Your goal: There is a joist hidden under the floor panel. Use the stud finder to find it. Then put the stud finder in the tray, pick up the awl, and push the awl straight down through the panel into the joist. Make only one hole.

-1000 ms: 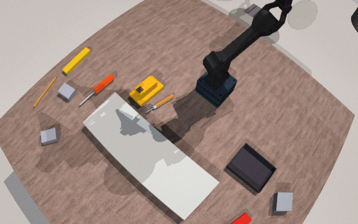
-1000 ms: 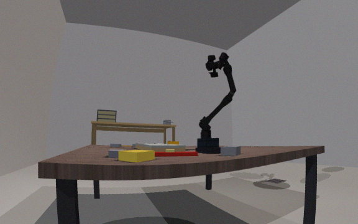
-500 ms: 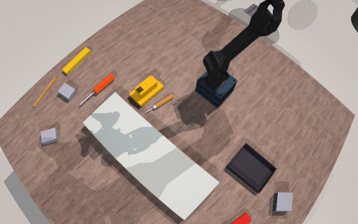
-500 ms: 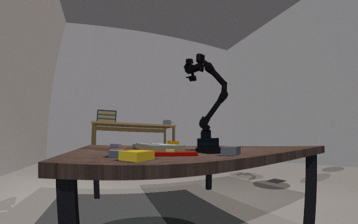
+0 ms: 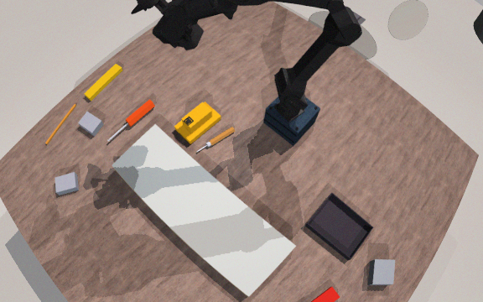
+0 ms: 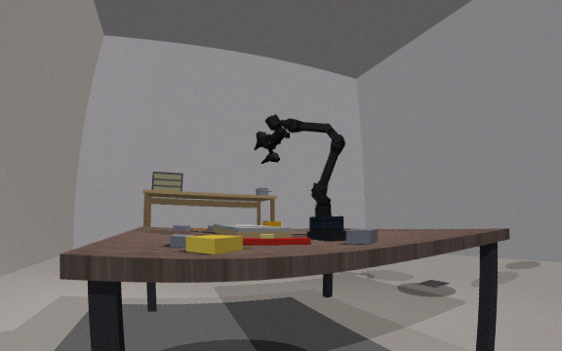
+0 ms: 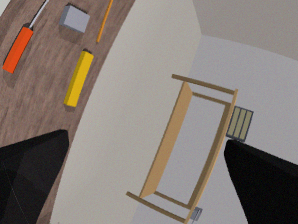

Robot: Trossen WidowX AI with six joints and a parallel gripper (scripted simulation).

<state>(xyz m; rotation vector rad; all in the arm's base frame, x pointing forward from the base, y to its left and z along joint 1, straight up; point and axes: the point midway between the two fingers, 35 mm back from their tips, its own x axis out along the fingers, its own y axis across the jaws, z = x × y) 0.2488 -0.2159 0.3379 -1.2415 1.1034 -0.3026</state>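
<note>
The square indicator lies 3 cm behind my gripper tip, 9 cm to the left of it and 34 cm below it. The rest, counted from my gripper tip: yellow bar (11 cm ahead, 27 cm to the right, 39 cm below); then yellow stud finder (4 cm behind, 9 cm to the left, 35 cm below); then awl (5 cm behind, 16 cm to the left, 39 cm below).
</note>
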